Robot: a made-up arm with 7 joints. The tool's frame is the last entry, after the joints. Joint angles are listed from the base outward.
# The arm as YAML. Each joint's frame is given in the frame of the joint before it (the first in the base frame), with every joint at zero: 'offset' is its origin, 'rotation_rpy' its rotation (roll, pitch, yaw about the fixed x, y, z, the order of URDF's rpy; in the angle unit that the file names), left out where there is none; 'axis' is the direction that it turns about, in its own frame. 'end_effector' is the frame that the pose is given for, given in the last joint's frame.
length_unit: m
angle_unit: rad
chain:
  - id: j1
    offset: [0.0, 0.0, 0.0]
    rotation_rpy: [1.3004, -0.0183, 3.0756]
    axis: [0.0, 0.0, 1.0]
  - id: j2
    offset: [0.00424, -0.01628, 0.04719]
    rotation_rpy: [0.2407, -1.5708, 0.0]
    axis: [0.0, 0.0, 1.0]
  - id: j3
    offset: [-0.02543, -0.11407, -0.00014]
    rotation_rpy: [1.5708, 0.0, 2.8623]
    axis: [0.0, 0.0, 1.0]
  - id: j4
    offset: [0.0, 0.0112, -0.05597]
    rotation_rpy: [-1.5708, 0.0, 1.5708]
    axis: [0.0, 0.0, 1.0]
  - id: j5
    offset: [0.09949, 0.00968, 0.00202]
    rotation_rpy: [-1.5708, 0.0, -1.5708]
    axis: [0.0, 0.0, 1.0]
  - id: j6
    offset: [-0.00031, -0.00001, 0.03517]
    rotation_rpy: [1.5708, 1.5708, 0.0]
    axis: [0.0, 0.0, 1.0]
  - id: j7
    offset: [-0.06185, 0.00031, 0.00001]
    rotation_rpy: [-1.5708, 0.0, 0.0]
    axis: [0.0, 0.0, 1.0]
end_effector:
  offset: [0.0, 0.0, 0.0]
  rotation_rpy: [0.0, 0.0, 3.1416]
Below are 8 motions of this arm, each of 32 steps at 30 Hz.
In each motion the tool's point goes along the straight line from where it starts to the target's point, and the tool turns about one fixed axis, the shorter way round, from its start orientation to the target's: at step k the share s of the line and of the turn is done. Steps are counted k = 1, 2, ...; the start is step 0. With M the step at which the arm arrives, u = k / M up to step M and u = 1 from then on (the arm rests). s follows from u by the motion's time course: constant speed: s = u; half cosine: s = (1 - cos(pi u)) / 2; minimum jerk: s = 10 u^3 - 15 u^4 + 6 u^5.
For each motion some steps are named. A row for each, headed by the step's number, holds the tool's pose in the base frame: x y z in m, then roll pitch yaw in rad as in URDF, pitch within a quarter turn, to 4 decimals.
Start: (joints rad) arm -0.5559 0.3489 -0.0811 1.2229 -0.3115 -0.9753 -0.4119
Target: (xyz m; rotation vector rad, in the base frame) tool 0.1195 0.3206 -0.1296 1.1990 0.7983 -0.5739
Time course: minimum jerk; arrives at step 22
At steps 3, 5, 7, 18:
3: 0.2078 0.1482 -0.2519 0.2103 0.0025 -0.3032
5: 0.2023 0.1589 -0.2444 0.2632 0.0627 -0.3150
7: 0.1927 0.1777 -0.2310 0.3556 0.1702 -0.3282
18: 0.1235 0.3127 -0.1352 1.2307 0.8889 -0.0218

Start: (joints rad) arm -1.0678 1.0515 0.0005 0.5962 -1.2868 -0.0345 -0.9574
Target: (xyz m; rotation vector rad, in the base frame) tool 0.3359 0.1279 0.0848 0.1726 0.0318 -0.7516
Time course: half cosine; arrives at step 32
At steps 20, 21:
20: 0.3220 0.1613 0.0715 0.1380 -0.1359 -0.7769
21: 0.3240 0.1565 0.0734 0.1387 -0.1033 -0.7726

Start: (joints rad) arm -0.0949 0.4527 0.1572 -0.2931 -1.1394 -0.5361 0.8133
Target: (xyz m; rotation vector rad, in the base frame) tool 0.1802 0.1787 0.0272 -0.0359 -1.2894 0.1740
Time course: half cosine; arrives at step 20
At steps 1, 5, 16, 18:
1: 0.1720 0.1558 -0.1052 -0.9530 0.0629 0.8939
5: 0.1731 0.1590 -0.0865 -0.9220 -0.1276 0.8933
16: 0.1794 0.1765 0.0145 -0.5821 -1.1429 0.6631
18: 0.1800 0.1781 0.0239 -0.4700 -1.2313 0.5592

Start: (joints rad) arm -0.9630 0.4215 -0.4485 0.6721 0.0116 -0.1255 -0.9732
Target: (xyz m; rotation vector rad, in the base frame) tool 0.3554 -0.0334 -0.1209 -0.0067 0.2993 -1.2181
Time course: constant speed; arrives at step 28
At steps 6, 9, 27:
6: 0.3297 0.0269 -0.1319 0.2674 0.4737 -1.2617
9: 0.3332 0.0187 -0.1304 0.2052 0.4398 -1.2666
27: 0.3542 -0.0307 -0.1214 -0.1505 0.2361 -1.2490

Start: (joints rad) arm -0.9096 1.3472 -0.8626 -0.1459 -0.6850 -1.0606 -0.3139
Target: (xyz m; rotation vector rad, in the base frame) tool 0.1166 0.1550 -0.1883 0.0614 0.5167 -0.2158
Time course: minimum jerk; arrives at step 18
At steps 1, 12, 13, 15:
1: 0.2128 0.0956 -0.0151 0.9598 -0.3258 -1.5084
12: 0.1368 0.1425 -0.1519 0.1116 0.2553 -0.4327
13: 0.1296 0.1470 -0.1649 0.0677 0.3471 -0.3556
15: 0.1200 0.1529 -0.1821 0.0191 0.4733 -0.2553

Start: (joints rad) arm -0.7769 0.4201 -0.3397 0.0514 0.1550 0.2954 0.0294
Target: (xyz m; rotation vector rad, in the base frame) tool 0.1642 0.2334 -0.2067 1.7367 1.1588 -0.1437
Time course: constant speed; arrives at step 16
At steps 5, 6, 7, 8, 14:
5: 0.2477 0.0926 -0.1315 1.0268 0.2927 -0.0967
6: 0.2401 0.1054 -0.1383 1.1071 0.3570 -0.0389
7: 0.2325 0.1182 -0.1452 1.1935 0.4166 0.0259
8: 0.2249 0.1310 -0.1520 1.2863 0.4706 0.0979
14: 0.1794 0.2078 -0.1930 1.9671 0.6272 0.6631

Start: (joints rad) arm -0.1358 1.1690 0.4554 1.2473 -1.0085 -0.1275 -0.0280
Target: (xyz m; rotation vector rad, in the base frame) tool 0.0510 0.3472 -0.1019 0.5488 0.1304 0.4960
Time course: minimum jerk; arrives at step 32
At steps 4, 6, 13, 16, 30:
4: 0.0590 0.3956 -0.1114 0.1256 0.1564 1.2099
6: 0.0588 0.3940 -0.1111 0.1377 0.1462 1.1877
13: 0.0565 0.3802 -0.1084 0.2491 0.0706 0.9943
16: 0.0551 0.3718 -0.1067 0.3238 0.0355 0.8721
30: 0.0510 0.3473 -0.1019 0.5570 -0.0113 0.5078

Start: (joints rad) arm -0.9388 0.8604 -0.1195 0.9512 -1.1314 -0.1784 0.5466
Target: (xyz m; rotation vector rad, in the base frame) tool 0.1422 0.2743 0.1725 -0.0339 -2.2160 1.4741
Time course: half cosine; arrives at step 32
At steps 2, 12, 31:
2: 0.2955 0.2468 -0.0823 -0.3484 0.0919 0.9581
12: 0.2492 0.2551 -0.0053 -0.6441 -0.3419 1.3708
31: 0.1426 0.2742 0.1719 -1.9057 -0.3829 2.8359

